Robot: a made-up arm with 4 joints. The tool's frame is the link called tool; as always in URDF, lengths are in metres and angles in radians. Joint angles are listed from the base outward.
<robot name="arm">
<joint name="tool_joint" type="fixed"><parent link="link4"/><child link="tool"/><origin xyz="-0.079 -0.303 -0.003" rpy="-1.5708 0 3.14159"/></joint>
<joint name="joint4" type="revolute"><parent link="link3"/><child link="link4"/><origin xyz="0.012 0.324 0.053" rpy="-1.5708 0 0"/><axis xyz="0 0 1"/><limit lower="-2.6" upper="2.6"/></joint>
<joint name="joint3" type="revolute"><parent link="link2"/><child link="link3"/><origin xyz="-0.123 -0.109 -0.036" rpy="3.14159 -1.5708 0"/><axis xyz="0 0 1"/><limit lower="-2.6" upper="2.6"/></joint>
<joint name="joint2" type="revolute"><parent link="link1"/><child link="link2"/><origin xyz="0.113 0.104 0.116" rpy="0 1.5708 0"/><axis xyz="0 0 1"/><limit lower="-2.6" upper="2.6"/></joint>
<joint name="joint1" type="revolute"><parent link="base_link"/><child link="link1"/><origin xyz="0 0 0.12" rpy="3.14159 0 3.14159"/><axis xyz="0 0 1"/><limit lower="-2.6" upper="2.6"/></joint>
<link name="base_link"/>
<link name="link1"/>
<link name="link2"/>
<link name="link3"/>
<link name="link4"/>
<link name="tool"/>
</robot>
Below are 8 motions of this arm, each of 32 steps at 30 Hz.
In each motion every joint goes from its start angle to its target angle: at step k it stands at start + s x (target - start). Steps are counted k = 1, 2, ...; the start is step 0. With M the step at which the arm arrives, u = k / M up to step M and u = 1 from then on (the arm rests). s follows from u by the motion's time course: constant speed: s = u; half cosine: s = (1 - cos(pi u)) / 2; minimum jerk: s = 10 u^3 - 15 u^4 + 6 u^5.
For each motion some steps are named. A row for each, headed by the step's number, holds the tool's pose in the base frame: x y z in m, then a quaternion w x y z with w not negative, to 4 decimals.
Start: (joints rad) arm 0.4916 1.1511 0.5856 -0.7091
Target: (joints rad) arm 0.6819 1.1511 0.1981 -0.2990
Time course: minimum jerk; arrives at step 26
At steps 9, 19, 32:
9: 0.2930 -0.0468 0.3160 0.7181 -0.4463 0.5099 -0.1587
19: 0.2022 -0.0040 0.4272 0.7672 -0.4522 0.3773 -0.2541
32: 0.1830 0.0097 0.4435 0.7709 -0.4570 0.3506 -0.2721

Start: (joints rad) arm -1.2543 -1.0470 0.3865 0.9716
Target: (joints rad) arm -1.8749 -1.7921 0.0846 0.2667
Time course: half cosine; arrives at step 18
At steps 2, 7, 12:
2: 0.2208 -0.2313 -0.3401 0.6200 0.6977 -0.0708 0.3519
7: 0.2052 -0.1615 -0.3828 0.5987 0.6889 0.1248 0.3890
12: 0.1310 -0.0768 -0.4412 0.5108 0.6222 0.4035 0.4349

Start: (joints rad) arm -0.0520 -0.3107 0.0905 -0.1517
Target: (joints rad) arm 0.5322 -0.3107 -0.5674 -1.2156
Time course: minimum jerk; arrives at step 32
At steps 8, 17, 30, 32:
8: 0.0698 -0.3647 0.0661 0.9798 0.1525 0.1266 0.0270
17: -0.0311 -0.3959 -0.0505 0.8853 0.2420 0.3466 -0.1940
30: -0.1989 -0.3460 -0.1974 0.6911 0.4207 0.4829 -0.3350
32: -0.1998 -0.3454 -0.1981 0.6899 0.4218 0.4833 -0.3354

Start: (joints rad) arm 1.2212 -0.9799 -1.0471 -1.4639
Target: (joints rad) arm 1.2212 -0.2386 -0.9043 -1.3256
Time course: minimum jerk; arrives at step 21
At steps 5, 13, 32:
5: -0.1919 0.1433 -0.4834 0.3153 0.8663 0.2247 -0.3157
13: -0.3800 0.0328 -0.3081 0.3738 0.7146 0.2643 -0.5289
32: -0.4318 -0.0051 -0.1956 0.3923 0.6264 0.2824 -0.6115

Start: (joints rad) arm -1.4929 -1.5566 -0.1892 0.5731
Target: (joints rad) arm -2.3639 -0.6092 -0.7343 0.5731
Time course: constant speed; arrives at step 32
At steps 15, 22, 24, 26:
15: 0.3436 -0.2145 -0.2106 0.7456 0.3560 0.2878 0.4843
22: 0.4071 -0.1601 -0.1085 0.7429 0.2767 0.2236 0.5670
24: 0.4190 -0.1437 -0.0791 0.7392 0.2579 0.2017 0.5885
26: 0.4283 -0.1276 -0.0500 0.7342 0.2409 0.1785 0.6091

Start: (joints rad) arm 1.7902 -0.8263 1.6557 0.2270
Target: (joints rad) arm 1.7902 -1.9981 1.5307 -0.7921
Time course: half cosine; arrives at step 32
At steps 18, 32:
18: -0.1254 -0.2202 0.0805 0.8359 -0.0634 -0.5378 -0.0891
32: -0.0862 -0.2412 0.0929 0.8181 -0.0425 -0.5658 -0.0936

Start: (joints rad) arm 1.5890 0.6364 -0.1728 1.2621
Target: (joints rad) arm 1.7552 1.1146 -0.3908 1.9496
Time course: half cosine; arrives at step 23
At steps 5, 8, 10, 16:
5: -0.1149 0.4276 0.2967 0.5933 -0.6604 -0.1901 -0.4193
8: -0.0898 0.4522 0.2807 0.5735 -0.7073 -0.1854 -0.3693
10: -0.0720 0.4687 0.2668 0.5585 -0.7416 -0.1805 -0.3248
16: -0.0347 0.5021 0.2263 0.5197 -0.8214 -0.1608 -0.1712

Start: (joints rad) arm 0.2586 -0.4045 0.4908 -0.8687
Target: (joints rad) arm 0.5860 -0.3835 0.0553 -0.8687
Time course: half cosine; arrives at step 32
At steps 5, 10, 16, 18, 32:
5: 0.2490 -0.2523 -0.0437 0.9155 0.1308 0.3445 0.1616
10: 0.2150 -0.2847 -0.0532 0.9183 0.1555 0.3483 0.1060
16: 0.1479 -0.3294 -0.0682 0.9152 0.1977 0.3510 0.0111
18: 0.1220 -0.3416 -0.0730 0.9117 0.2125 0.3509 -0.0221
32: 0.0069 -0.3706 -0.0905 0.8846 0.2724 0.3442 -0.1574

